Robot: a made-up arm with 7 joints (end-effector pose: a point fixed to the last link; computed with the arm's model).
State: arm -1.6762 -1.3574 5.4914 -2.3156 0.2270 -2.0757 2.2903
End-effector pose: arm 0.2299 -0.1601 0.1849 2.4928 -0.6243 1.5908
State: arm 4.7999 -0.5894 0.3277 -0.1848 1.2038 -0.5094 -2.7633
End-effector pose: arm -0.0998 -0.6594 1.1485 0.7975 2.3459 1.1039
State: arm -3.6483 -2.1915 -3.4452 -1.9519 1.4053 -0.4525 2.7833
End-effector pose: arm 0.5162 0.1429 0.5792 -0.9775 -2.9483 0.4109
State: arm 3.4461 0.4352 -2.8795 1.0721 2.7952 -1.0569 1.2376
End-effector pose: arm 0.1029 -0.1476 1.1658 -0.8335 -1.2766 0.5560
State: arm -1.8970 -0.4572 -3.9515 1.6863 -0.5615 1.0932 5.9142
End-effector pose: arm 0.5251 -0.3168 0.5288 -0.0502 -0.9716 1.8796
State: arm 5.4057 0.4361 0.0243 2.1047 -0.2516 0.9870 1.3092
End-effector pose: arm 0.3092 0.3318 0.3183 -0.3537 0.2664 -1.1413
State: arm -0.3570 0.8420 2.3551 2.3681 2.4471 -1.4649 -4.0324
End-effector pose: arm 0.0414 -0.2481 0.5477 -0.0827 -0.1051 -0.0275
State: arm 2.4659 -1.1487 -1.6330 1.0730 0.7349 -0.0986 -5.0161
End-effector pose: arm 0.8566 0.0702 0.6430 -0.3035 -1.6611 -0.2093
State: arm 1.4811 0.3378 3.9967 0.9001 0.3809 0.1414 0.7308
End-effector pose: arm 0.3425 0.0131 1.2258 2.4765 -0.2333 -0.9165
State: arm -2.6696 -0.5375 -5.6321 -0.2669 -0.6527 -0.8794 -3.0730
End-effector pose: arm 0.5749 -0.3558 1.1048 -1.8303 0.4655 1.9179
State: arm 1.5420 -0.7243 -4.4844 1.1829 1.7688 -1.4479 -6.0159
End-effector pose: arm -0.4904 0.4625 0.8127 1.0675 2.4604 1.5481
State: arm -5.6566 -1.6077 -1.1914 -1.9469 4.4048 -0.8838 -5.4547
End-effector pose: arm -0.5560 -0.2302 0.2183 -0.6540 2.0091 0.7802
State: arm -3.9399 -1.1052 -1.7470 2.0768 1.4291 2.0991 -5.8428
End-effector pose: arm 0.4345 -0.0941 0.4862 2.2087 1.7044 0.5006
